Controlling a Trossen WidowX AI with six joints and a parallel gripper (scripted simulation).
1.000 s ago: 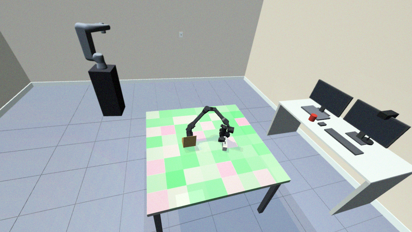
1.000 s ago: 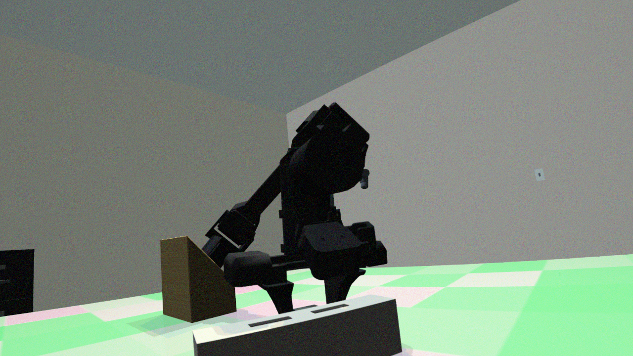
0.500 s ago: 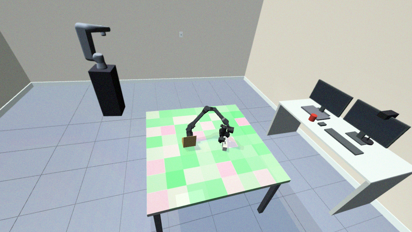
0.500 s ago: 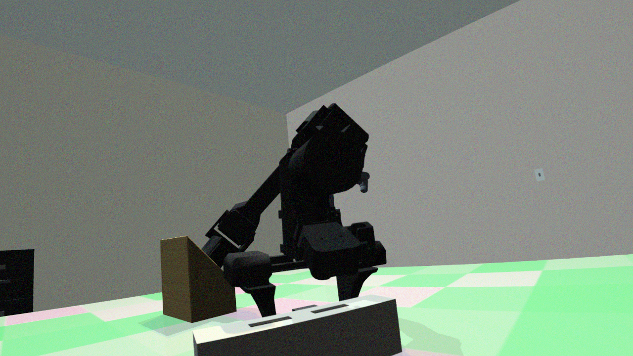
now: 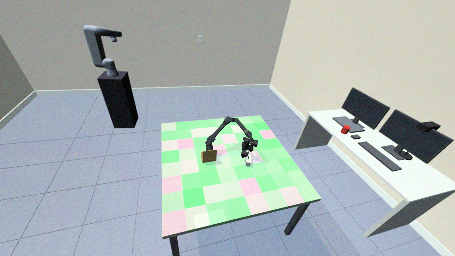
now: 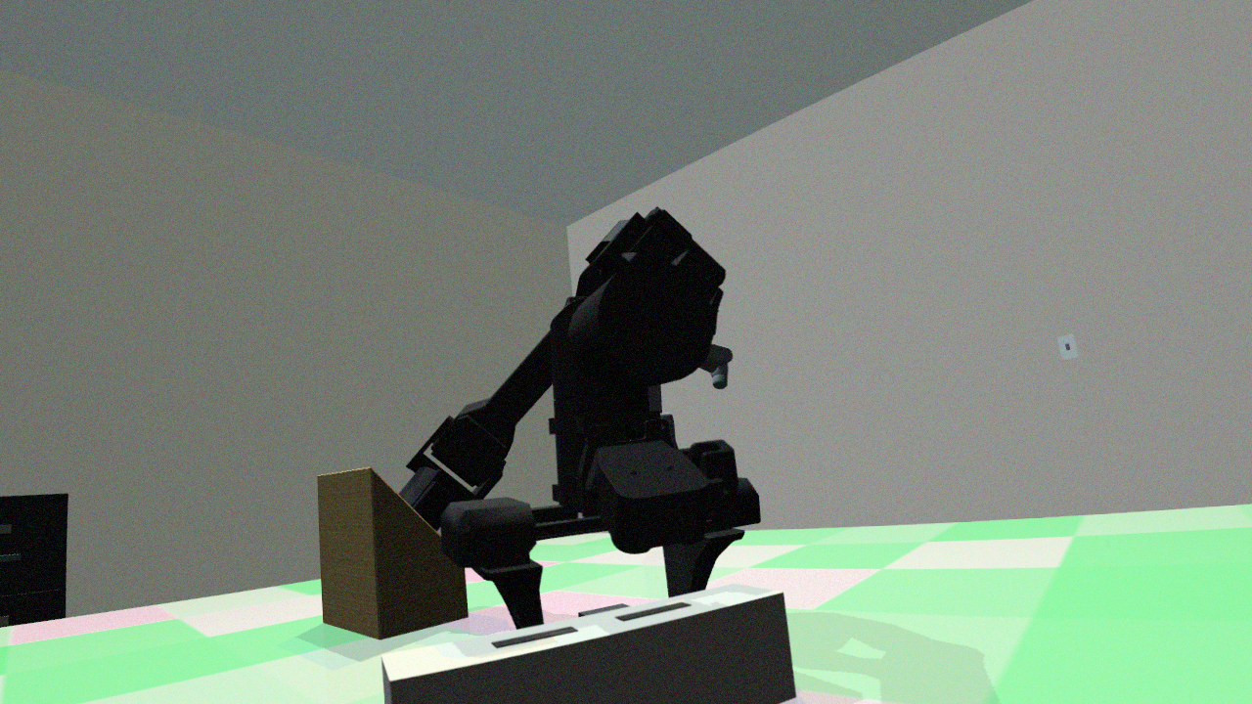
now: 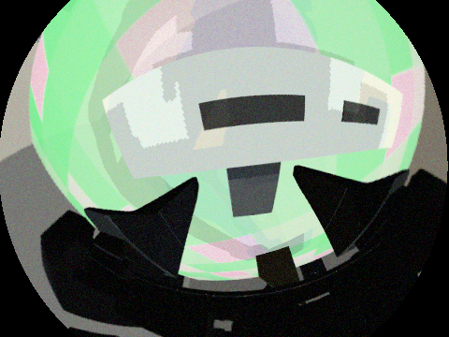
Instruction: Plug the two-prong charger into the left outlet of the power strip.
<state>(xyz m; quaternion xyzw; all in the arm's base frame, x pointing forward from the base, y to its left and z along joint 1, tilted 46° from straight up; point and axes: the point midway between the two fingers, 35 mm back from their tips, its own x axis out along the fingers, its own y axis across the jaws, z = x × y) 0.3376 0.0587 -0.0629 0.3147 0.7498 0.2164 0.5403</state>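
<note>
My gripper tip is 2 cm short of the black charger, 1 cm to the left of it and 1 cm below it.
</note>
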